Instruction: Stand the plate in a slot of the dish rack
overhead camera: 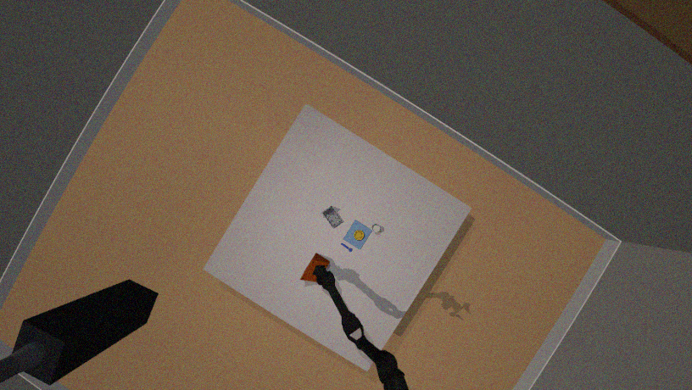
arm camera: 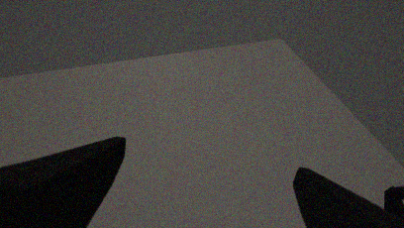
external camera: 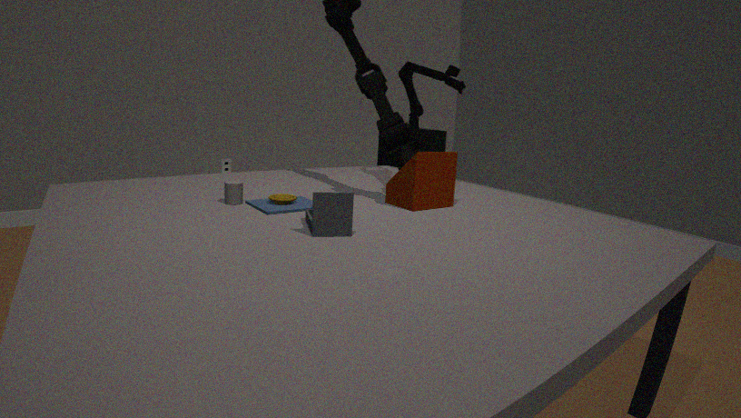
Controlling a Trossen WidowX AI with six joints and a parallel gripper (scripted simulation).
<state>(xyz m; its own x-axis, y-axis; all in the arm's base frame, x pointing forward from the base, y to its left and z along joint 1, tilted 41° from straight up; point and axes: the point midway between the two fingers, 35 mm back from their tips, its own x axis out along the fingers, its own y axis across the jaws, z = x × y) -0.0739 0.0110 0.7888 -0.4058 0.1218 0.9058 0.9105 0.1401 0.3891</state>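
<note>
My gripper tip is 45 cm short of the plate, 37 cm to the right of it and 68 cm above it. Also, from my gripper tip: blue spoon (34 cm ahead, 40 cm to the left, 70 cm below); then white cup (54 cm ahead, 29 cm to the left, 67 cm below); then grey dish rack (49 cm ahead, 58 cm to the left, 68 cm below).
</note>
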